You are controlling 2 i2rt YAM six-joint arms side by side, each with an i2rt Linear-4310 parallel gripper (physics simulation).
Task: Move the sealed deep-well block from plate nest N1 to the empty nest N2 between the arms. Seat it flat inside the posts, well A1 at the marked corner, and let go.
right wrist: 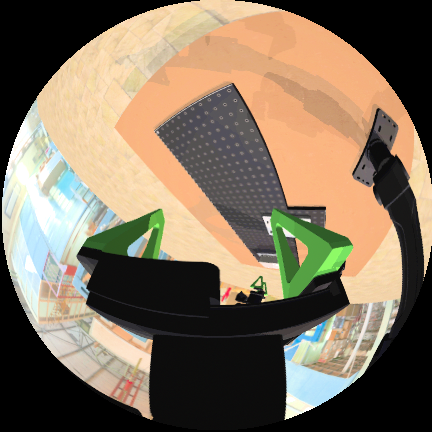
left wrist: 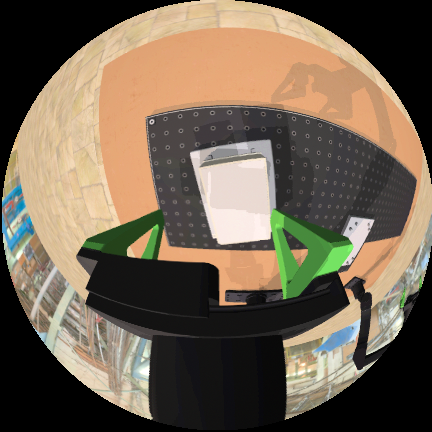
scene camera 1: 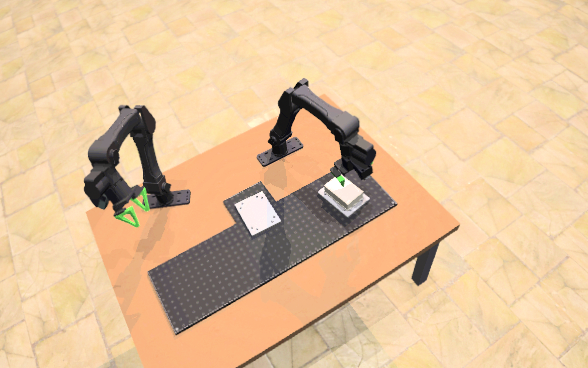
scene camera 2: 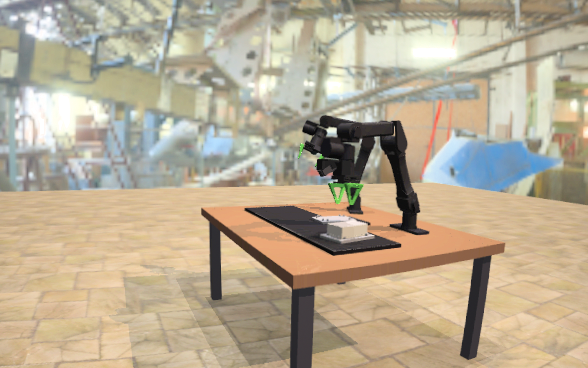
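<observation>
The cream deep-well block sits on the white plate of nest N1, at the right of the board in scene camera 1. Nest N2 is a bare white plate with small posts. The A1 corner mark cannot be made out. My left gripper is open, pointing down above the block and apart from it; the arm partly hides its fingers in scene camera 1. My right gripper is open and empty, raised at the left, far from both nests.
A black perforated board lies on the orange table and carries both nests. The left arm's base stands behind the board between N2 and N1; the right arm's base stands behind its left part.
</observation>
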